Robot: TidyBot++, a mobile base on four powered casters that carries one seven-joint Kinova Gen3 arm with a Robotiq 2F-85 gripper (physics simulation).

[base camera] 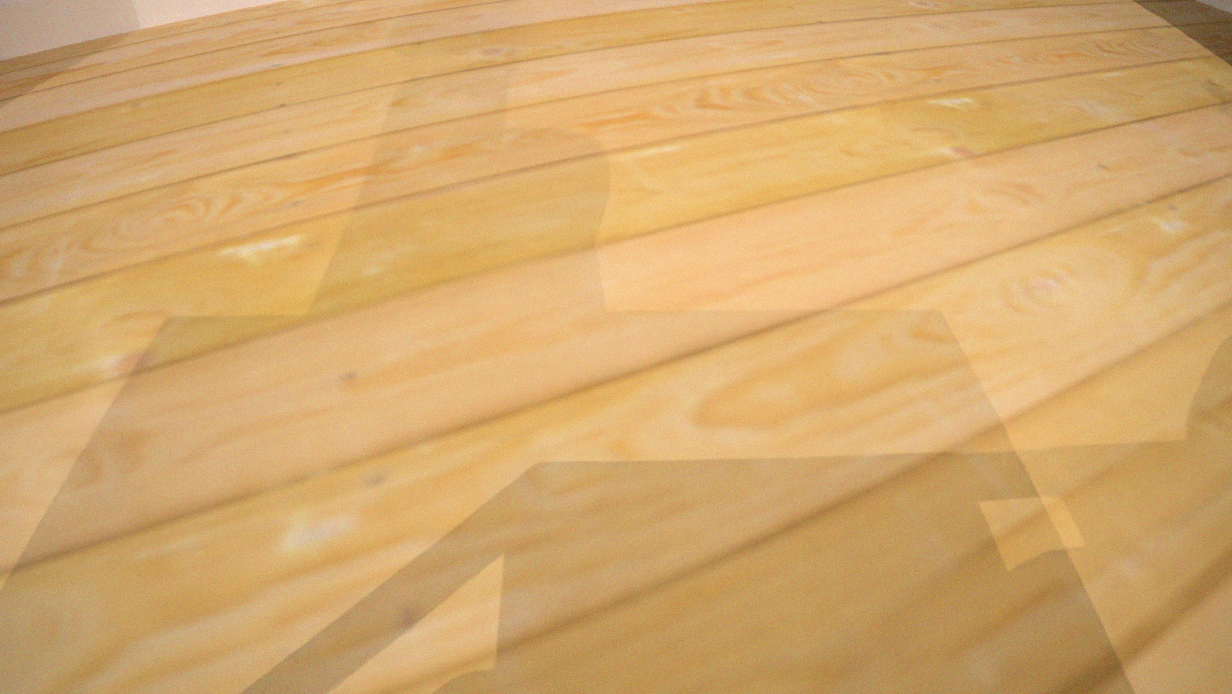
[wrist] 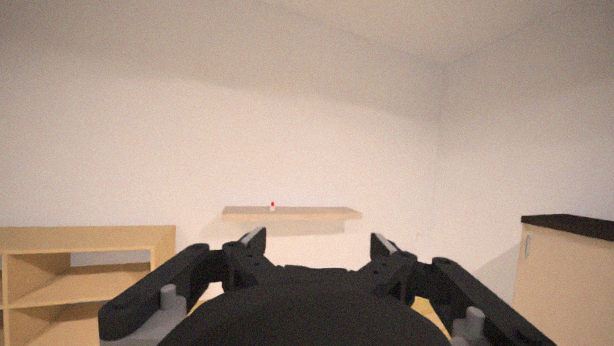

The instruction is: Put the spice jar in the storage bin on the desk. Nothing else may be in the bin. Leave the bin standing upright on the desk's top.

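Places are measured from the arm's base along level axes (x left, y ahead, z down), in millimetres.
Where they show: gripper, fingertip midpoint: [wrist: 317,241].
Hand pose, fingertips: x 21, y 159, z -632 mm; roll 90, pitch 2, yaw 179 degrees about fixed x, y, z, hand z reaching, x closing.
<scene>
After its pixels a point has its place.
My gripper [wrist: 317,241] @[x 21, y 159, z -632 mm] is open and empty in the wrist view, its two fingers wide apart at the lower middle. Beyond and above the left fingertip, far off, a small white thing with a red top [wrist: 272,206] @[x 388, y 1397, z -386 mm] stands on a wall shelf [wrist: 320,213] @[x 19, y 1459, z -353 mm]. It is too small to tell surely whether it is the spice jar. The storage bin and the desk do not show in either view.
A wooden shelf unit [wrist: 100,238] @[x 1245, y 898, z -213 mm] with open compartments stands at the left in the wrist view. A pale cabinet [wrist: 562,280] @[x -1248, y 993, z -219 mm] with a dark top [wrist: 570,223] @[x -1272, y 1009, z -513 mm] stands at the right. The base camera shows a plank floor [base camera: 775,258] @[x -154, y 592, z 397 mm] with shadows across it.
</scene>
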